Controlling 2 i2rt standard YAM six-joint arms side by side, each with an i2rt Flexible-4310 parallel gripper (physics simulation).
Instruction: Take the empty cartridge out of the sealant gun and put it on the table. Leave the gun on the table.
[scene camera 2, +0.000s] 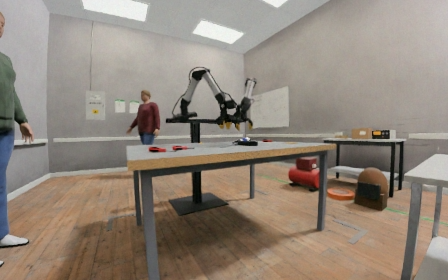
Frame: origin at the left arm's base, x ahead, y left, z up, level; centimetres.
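Seen in the pictures: left gripper, fingertip midpoint: (244, 130); right gripper, fingertip midpoint: (225, 129); left arm's base, link origin: (236, 117); right arm's base, link origin: (185, 115).
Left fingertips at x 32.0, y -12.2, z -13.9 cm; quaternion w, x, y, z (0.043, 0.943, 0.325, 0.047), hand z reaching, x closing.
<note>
Pixels of each thing's top centre, then the offset from my left fingertips to it. "spot": a spot on its surface instead. Level surfaces: height alone.
- small dark object, surface spot: (247, 143) spot: dx +16.1, dy -7.8, dz -10.4 cm
- table, surface height: dz -12.4 cm
- small red item, top centre: (269, 139) dx -14.7, dy +41.7, dz -9.3 cm
A small dark object (247, 143), which looks like the sealant gun, lies near the middle of the table (200, 155). Small blue and white bits show at its top; at this size I cannot make out the cartridge or tell whether it sits in the gun. My right gripper (225, 126), at the left of the pair, hangs above the table with its yellow fingertips apart, open and empty. My left gripper (244, 125), to its right, hangs above the dark object, well clear of it, with fingertips wide apart, open and empty.
Red-and-black tools (157, 149) (180, 148) lie on the table's left part. Another small red item (267, 140) lies right of the dark object. A black stand (196, 175) carries both arms behind the table. Two people stand at the left.
</note>
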